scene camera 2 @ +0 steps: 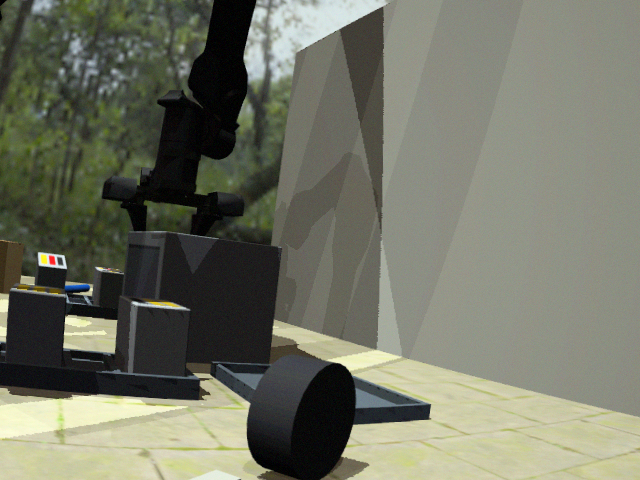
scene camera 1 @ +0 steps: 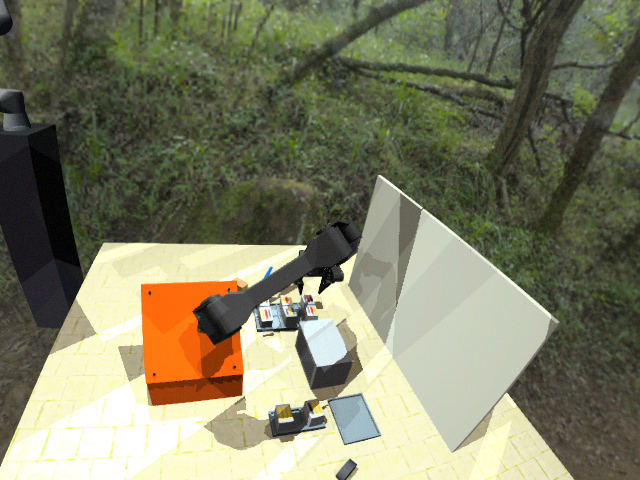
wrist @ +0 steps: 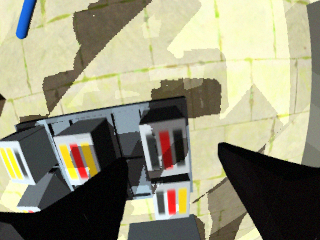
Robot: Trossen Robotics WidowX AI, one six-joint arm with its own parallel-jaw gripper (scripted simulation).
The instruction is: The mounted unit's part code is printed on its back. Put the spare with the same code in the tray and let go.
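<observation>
On a flat tray, (scene camera 2: 375,404) and (scene camera 1: 368,426) are the same spot.
</observation>
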